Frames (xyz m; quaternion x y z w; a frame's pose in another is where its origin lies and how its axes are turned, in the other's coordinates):
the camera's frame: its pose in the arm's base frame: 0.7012 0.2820 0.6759 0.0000 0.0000 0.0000 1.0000
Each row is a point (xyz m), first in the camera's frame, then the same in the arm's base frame.
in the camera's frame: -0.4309 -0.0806 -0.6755
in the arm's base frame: 0.2703 0.2014 0.0004
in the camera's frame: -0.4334 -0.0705 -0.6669
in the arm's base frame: 0.2678 0.2115 0.0090
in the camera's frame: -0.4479 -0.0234 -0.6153
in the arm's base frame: 0.2533 0.2586 0.0606
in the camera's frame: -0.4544 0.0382 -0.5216
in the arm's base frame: 0.2468 0.3202 0.1543
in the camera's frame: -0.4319 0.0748 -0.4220
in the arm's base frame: 0.2693 0.3568 0.2539
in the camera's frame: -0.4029 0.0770 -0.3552
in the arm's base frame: 0.2983 0.3590 0.3207
